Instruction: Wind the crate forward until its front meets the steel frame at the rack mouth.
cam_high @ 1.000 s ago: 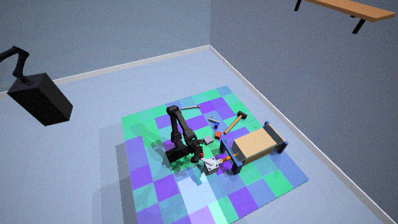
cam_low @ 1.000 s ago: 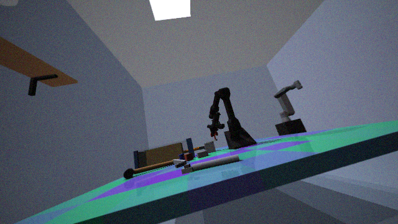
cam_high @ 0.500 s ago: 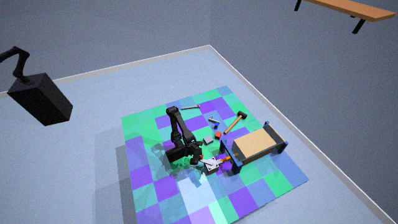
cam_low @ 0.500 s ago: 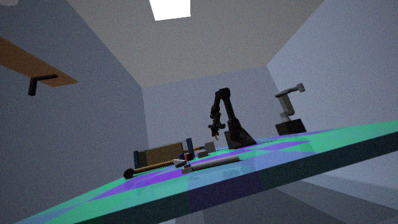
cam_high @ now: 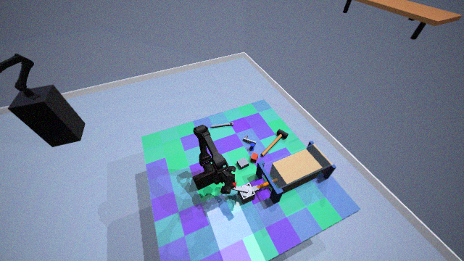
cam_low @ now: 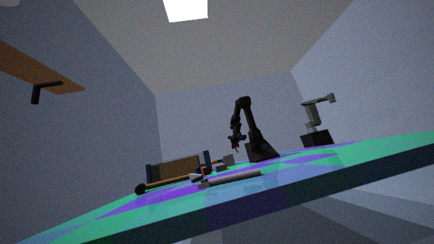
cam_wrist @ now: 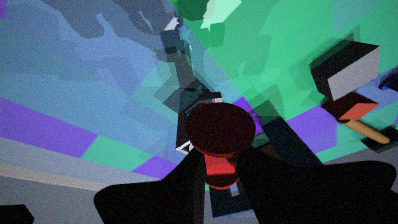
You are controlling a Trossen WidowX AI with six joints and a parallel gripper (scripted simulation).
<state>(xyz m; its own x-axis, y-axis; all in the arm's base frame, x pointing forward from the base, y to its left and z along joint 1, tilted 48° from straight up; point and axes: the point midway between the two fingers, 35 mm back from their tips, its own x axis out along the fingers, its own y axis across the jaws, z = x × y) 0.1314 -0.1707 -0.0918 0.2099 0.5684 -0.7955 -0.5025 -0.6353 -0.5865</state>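
My gripper tip is 2 cm short of the red-knobbed crank handle, 1 cm to the left of it and 3 cm above it. Also, from my gripper tip: blue steel frame: 23 cm ahead, 2 cm to the right, 3 cm below; then dark red knob: 1 cm behind, 1 cm to the left; then grey hand winch: 6 cm ahead, 5 cm to the right, 10 cm below.
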